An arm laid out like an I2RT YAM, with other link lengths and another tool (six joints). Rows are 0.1 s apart.
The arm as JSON. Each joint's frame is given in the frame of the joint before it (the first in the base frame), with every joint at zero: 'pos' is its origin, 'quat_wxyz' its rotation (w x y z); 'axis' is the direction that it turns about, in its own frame. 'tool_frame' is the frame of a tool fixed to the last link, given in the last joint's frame.
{
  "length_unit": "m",
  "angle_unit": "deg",
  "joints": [
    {
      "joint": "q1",
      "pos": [
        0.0,
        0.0,
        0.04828
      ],
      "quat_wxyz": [
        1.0,
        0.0,
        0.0,
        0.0
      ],
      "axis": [
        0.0,
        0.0,
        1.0
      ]
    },
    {
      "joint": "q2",
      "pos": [
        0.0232,
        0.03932,
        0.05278
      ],
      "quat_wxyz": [
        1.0,
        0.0,
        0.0,
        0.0
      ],
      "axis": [
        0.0,
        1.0,
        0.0
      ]
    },
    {
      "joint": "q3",
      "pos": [
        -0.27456,
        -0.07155,
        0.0
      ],
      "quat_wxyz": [
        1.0,
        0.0,
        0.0,
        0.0
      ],
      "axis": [
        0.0,
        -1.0,
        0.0
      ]
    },
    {
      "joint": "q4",
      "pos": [
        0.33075,
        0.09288,
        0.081
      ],
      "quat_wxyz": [
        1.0,
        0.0,
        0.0,
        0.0
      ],
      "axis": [
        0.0,
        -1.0,
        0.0
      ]
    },
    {
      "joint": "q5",
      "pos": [
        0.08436,
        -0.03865,
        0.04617
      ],
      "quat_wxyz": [
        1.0,
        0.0,
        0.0,
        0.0
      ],
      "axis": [
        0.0,
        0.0,
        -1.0
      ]
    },
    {
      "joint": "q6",
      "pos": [
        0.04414,
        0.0,
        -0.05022
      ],
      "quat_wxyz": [
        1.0,
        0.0,
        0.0,
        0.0
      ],
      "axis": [
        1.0,
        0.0,
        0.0
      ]
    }
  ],
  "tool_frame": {
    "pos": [
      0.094,
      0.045,
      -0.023
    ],
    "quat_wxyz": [
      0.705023,
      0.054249,
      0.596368,
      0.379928
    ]
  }
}
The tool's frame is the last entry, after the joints.
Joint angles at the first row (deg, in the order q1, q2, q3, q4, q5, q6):
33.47 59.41 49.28 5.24 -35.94 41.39
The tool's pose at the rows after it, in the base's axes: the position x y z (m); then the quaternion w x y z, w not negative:
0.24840 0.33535 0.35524 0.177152 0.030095 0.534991 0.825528
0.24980 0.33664 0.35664 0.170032 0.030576 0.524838 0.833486
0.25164 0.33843 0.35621 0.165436 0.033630 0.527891 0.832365
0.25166 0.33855 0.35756 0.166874 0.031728 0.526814 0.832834
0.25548 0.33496 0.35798 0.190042 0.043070 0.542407 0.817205
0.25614 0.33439 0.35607 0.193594 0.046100 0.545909 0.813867
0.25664 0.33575 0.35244 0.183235 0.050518 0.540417 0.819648
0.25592 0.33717 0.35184 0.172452 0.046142 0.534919 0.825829
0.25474 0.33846 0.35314 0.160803 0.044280 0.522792 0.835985
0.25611 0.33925 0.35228 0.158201 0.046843 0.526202 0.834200
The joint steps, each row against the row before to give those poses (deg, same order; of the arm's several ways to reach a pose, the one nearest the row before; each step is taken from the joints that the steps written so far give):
-0.21 0.64 -0.32 2.58 -1.25 1.68
-0.09 0.75 -0.36 2.75 -0.92 1.69
0.03 0.71 0.63 -0.53 -0.21 0.13
0.02 0.03 0.15 0.10 0.04 -0.10
-0.17 -1.13 1.02 -4.72 3.07 -2.16
0.00 -0.20 -0.09 -0.70 0.61 -0.34
-0.03 0.52 -0.89 2.11 -0.93 1.57
-0.05 0.66 -0.29 1.84 -1.49 0.85
0.03 0.57 -0.70 3.25 -1.40 1.99
-0.04 0.40 0.42 -0.67 -0.11 -0.07

